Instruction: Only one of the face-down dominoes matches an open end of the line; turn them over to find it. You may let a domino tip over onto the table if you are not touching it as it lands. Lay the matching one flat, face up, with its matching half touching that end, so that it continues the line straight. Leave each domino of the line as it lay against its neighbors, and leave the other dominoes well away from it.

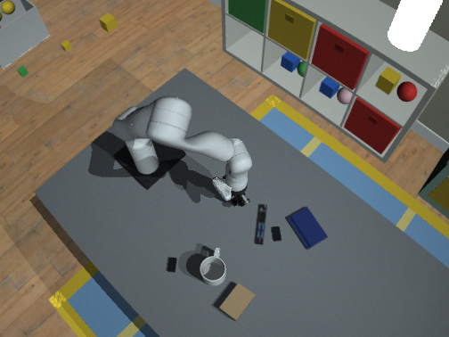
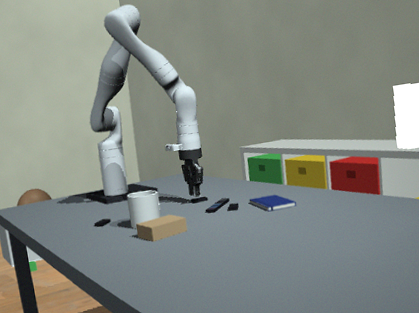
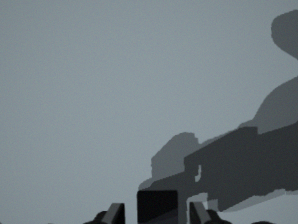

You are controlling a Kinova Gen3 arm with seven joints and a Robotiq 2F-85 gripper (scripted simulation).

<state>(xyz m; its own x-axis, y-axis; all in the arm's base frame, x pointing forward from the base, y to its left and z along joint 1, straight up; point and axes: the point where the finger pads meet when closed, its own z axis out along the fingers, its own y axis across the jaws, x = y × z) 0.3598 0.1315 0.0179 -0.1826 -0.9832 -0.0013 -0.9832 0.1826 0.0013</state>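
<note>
My hand is 30 mm above the dark domino and 10 mm to the right of it. From my hand the other things lie so: white mug: 250 mm to the right, 130 mm ahead; then cardboard box: 270 mm to the right, 260 mm ahead, 20 mm below.
</note>
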